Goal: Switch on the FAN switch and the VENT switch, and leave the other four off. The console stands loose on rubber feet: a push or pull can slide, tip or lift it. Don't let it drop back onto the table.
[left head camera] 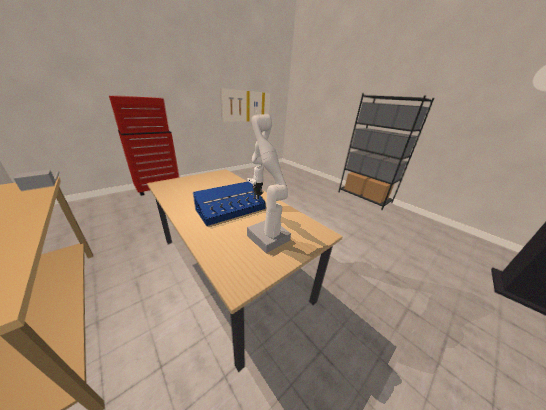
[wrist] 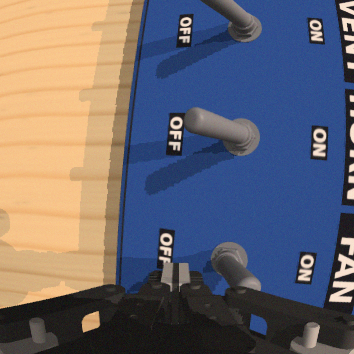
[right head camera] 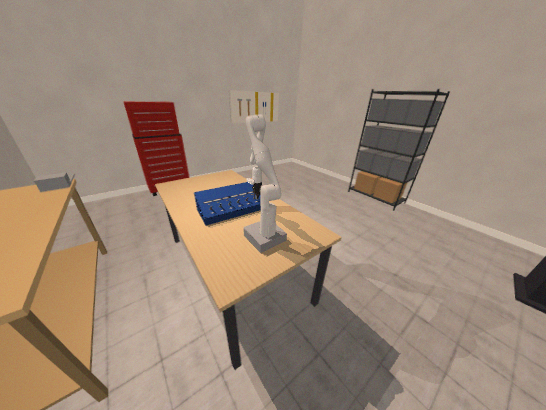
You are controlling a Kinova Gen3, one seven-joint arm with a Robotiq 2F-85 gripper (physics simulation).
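Pixels of known places: gripper, fingertip midpoint: [left head camera: 257,199] [wrist: 175,278] [right head camera: 257,199]; arm's base, origin of the base link: [left head camera: 271,232] [right head camera: 266,232].
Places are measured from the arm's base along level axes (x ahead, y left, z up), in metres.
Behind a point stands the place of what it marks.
Observation:
The blue console [left head camera: 223,191] @(x 0.569, y -0.032, z 0.073 m) [right head camera: 220,195] @(x 0.546, y 0.013, z 0.062 m) [wrist: 287,200] @(x 0.432, y -0.179, z 0.033 m) rests on the wooden table [left head camera: 220,260] @(x 0.069, y 0.334, z -0.065 m) [right head camera: 215,260] @(x 0.059, y 0.336, z -0.065 m) [wrist: 45,125] @(x 0.260, y -0.101, z -0.065 m) and looks level. In the wrist view, the FAN lever [wrist: 237,272] @(x 0.394, y -0.205, z 0.061 m) leans away from its OFF label, towards the ON side. The HORN lever [wrist: 217,127] @(x 0.392, y -0.139, z 0.054 m) and the VENT lever [wrist: 231,14] @(x 0.412, y -0.073, z 0.043 m) lean towards OFF; the VENT tip is cut off by the view's edge. My gripper [left head camera: 257,199] @(x 0.366, y -0.217, z 0.026 m) [right head camera: 257,197] @(x 0.366, y -0.217, z 0.026 m) [wrist: 175,278] @(x 0.366, y -0.217, z 0.026 m) is shut and empty, on the OFF side of the FAN lever, covering part of its OFF label. Contact is not clear. The other three levers are too small to read in the head views.
The arm's grey base [left head camera: 268,237] @(x -0.023, y 0.048, z 0.000 m) [right head camera: 265,237] @(x -0.033, y 0.040, z 0.001 m) stands on the table near the console's FAN end. HORN stands between FAN and VENT. A second wooden table [left head camera: 25,215] [right head camera: 30,215], a red tool cabinet [left head camera: 150,145] [right head camera: 161,145] and a shelf rack stand away from the arm.

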